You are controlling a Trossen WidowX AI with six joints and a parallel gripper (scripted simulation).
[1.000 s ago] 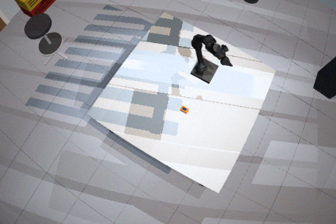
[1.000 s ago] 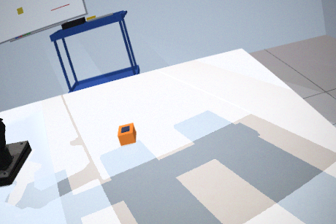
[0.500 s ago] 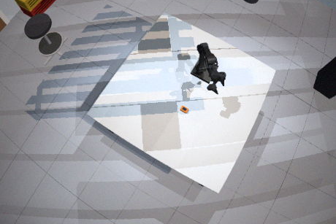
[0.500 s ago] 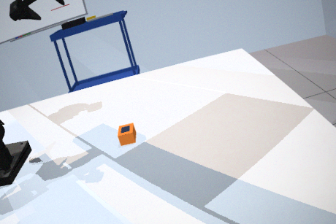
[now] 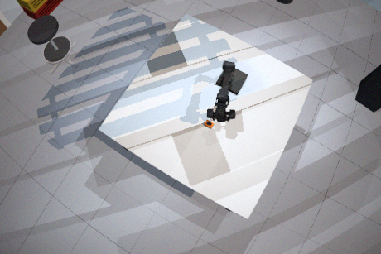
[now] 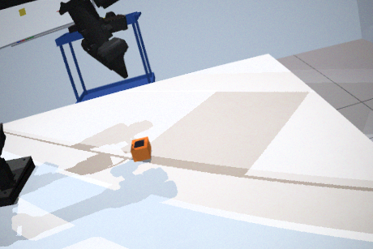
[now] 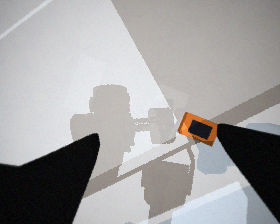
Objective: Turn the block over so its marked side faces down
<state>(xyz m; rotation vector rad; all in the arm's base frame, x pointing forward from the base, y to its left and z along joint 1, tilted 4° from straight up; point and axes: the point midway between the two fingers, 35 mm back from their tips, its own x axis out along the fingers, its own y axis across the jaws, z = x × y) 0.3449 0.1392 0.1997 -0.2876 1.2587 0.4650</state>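
The orange block lies 170 mm below my gripper tip, 70 mm to the right of it and 10 mm ahead of it.
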